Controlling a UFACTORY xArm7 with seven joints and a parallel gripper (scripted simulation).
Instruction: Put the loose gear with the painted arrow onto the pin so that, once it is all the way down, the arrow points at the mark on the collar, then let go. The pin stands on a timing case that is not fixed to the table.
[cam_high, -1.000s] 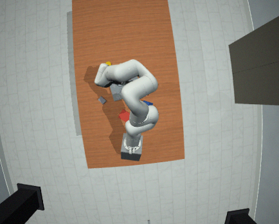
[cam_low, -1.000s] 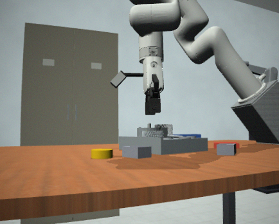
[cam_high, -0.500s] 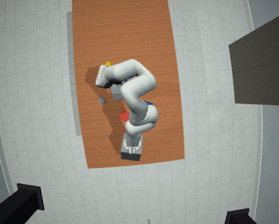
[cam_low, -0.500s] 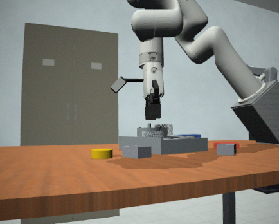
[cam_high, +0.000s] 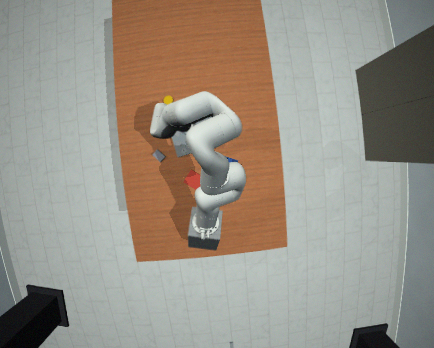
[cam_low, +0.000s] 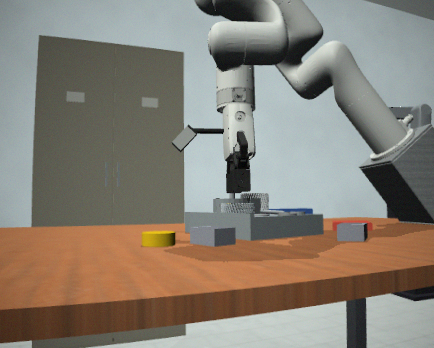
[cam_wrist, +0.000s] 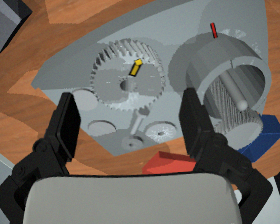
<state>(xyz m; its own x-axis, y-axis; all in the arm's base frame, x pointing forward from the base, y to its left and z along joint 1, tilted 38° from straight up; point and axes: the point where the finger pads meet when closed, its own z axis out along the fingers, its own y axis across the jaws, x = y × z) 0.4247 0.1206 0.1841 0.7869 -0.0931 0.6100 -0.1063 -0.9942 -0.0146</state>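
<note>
The grey gear is 40 mm below my hand. Also, from my hand: yellow disc 160 mm ahead, 110 mm to the left, 80 mm below; then blue block 220 mm to the right, 200 mm behind, 80 mm below; then red block 280 mm behind, 90 mm below, 50 mm to the right.
</note>
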